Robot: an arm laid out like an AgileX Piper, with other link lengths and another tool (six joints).
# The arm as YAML. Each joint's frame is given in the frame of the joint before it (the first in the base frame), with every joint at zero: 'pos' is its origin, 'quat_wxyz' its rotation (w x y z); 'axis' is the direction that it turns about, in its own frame. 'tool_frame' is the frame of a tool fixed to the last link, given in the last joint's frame.
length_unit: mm
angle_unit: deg
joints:
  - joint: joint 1
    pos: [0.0, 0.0, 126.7]
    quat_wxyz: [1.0, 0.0, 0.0, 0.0]
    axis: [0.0, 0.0, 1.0]
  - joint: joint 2
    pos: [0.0, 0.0, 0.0]
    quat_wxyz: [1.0, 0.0, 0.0, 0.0]
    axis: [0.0, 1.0, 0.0]
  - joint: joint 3
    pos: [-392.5, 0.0, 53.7]
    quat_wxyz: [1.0, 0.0, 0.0, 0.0]
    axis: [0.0, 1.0, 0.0]
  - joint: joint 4
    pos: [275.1, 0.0, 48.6]
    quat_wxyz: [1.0, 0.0, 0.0, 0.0]
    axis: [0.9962, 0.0, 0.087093]
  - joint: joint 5
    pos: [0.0, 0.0, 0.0]
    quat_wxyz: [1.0, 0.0, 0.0, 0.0]
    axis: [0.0, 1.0, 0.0]
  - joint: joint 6
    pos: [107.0, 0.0, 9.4]
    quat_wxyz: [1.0, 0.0, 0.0, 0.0]
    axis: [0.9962, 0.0, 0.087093]
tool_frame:
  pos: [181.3, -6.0, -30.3]
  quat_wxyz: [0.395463, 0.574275, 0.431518, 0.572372]
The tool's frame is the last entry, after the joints.
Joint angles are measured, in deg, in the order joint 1, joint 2, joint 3, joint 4, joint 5, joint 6. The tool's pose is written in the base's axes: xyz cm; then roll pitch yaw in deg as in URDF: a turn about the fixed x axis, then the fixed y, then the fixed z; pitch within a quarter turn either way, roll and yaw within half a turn. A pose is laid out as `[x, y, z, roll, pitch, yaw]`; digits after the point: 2 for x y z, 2 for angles.
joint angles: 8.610 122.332 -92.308 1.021 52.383 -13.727
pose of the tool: [53.35, 6.84, 4.59, 174.73, -1.96, 93.52]
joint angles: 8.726 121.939 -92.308 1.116 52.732 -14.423
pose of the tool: [53.24, 6.92, 4.95, 174.67, -1.90, 94.28]
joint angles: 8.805 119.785 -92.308 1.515 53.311 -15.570
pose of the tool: [53.21, 7.09, 6.94, 173.09, -2.12, 95.38]
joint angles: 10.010 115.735 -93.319 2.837 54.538 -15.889
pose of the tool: [53.22, 8.82, 11.19, 169.31, -3.51, 96.67]
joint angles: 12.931 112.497 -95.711 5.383 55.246 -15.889
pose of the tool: [53.40, 12.88, 15.59, 164.53, -6.28, 99.41]
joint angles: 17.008 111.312 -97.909 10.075 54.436 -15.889
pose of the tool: [53.16, 19.07, 18.38, 160.61, -11.14, 103.15]
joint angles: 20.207 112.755 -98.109 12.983 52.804 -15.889
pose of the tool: [52.56, 23.50, 17.50, 160.46, -13.98, 105.60]
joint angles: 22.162 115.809 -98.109 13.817 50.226 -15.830
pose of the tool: [52.97, 26.01, 14.85, 161.09, -14.66, 106.60]
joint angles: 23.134 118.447 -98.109 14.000 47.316 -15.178
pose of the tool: [53.85, 27.41, 12.57, 161.06, -14.98, 106.29]
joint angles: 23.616 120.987 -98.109 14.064 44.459 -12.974
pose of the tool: [54.77, 28.36, 10.33, 161.35, -15.84, 104.11]
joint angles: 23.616 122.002 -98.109 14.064 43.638 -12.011
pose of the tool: [55.06, 28.50, 9.37, 161.81, -16.16, 102.96]
